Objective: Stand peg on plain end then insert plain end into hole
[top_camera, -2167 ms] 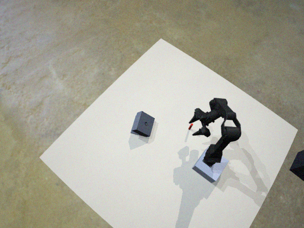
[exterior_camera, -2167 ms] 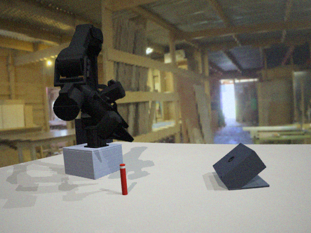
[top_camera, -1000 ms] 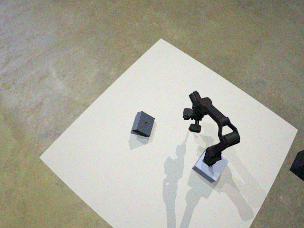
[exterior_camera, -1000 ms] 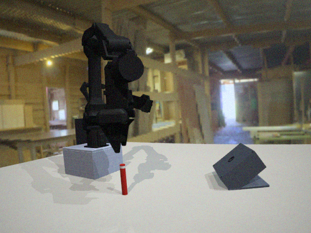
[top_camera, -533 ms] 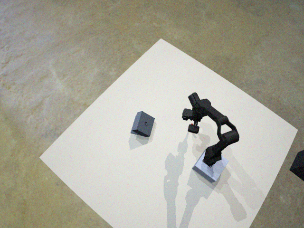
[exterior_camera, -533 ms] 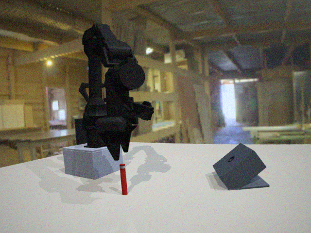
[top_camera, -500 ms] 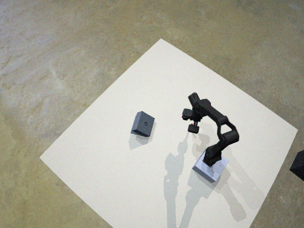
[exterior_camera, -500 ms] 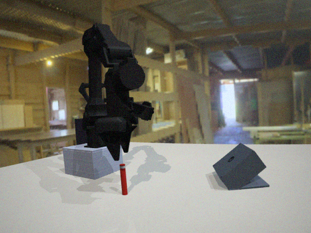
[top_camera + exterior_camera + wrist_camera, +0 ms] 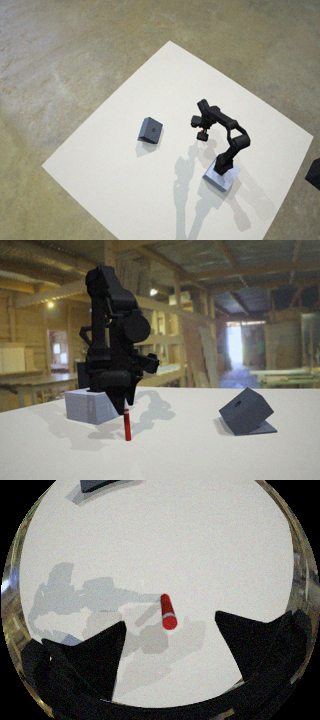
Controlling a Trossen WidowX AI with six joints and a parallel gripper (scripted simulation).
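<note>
Right now the red peg is 2 cm below my gripper tip. The rest, counted from my gripper tip: grey sloped panel (24 cm ahead, 19 cm to the left, 4 cm below).
</note>
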